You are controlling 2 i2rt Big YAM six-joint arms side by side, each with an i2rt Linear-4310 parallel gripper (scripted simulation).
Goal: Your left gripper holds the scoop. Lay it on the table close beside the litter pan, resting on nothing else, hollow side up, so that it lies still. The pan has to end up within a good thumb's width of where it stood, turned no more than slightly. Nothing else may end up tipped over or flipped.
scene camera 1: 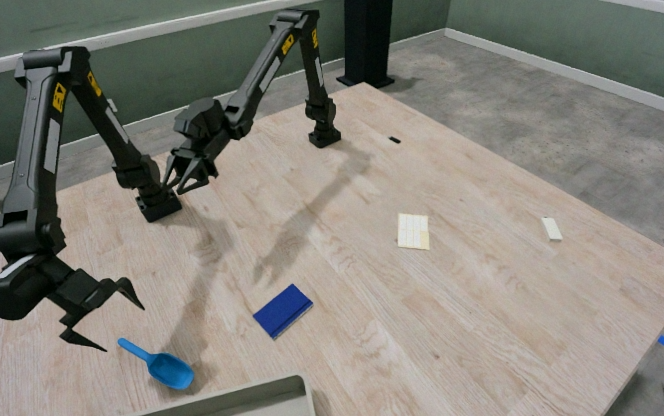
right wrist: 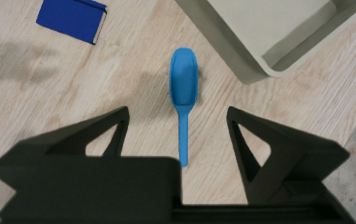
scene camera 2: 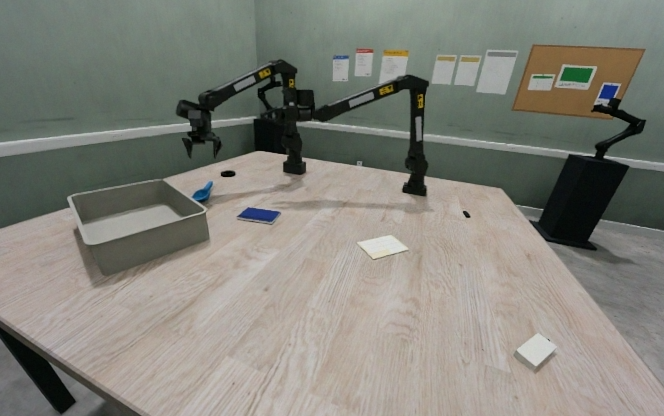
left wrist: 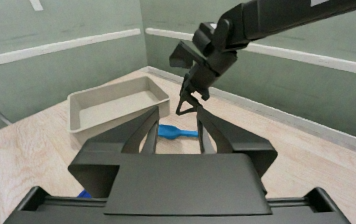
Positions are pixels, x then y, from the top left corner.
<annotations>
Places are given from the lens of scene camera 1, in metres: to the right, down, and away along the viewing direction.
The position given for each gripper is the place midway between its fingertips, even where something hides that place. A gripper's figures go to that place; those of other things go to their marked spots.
left gripper (scene camera 1: 169, 191): -0.34, -0.04, 0.69
right gripper (scene camera 1: 126, 329): -0.42, 0.25, 0.65
blue scoop (scene camera 1: 166, 368): -0.39, 0.38, 0.75
blue notebook (scene camera 1: 282, 311): -0.13, 0.27, 0.84
cream card (scene camera 1: 412, 229): 0.26, 0.07, 1.03
The marked spots on the blue scoop and the cream card are 0.77 m apart.
</annotations>
